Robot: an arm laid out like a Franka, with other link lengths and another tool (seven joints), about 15 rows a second.
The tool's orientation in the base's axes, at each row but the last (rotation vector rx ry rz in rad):
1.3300 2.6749 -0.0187
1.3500 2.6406 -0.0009
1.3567 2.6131 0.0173
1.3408 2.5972 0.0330
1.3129 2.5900 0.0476
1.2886 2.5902 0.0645
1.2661 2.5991 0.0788
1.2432 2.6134 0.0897
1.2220 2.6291 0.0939
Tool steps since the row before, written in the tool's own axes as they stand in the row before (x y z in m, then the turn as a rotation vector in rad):
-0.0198 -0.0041 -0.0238 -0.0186 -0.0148 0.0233
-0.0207 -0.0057 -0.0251 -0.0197 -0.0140 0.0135
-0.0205 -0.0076 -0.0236 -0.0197 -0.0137 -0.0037
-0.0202 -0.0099 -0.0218 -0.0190 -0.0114 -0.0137
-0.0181 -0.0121 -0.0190 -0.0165 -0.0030 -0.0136
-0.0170 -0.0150 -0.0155 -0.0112 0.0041 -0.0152
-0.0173 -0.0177 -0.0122 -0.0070 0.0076 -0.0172
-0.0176 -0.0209 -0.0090 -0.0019 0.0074 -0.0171
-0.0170 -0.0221 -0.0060 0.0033 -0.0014 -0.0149
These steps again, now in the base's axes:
0.0054 -0.0163 0.0261 0.0024 -0.0255 -0.0212
0.0034 -0.0180 0.0275 0.0021 -0.0252 -0.0113
0.0011 -0.0191 0.0258 -0.0007 -0.0236 0.0056
-0.0011 -0.0204 0.0238 -0.0013 -0.0209 0.0155
-0.0035 -0.0202 0.0204 0.0040 -0.0139 0.0160
-0.0056 -0.0215 0.0162 0.0060 -0.0053 0.0176
-0.0063 -0.0238 0.0125 0.0058 0.0003 0.0192
-0.0073 -0.0264 0.0088 0.0025 0.0041 0.0181
-0.0074 -0.0270 0.0055 -0.0067 0.0022 0.0136

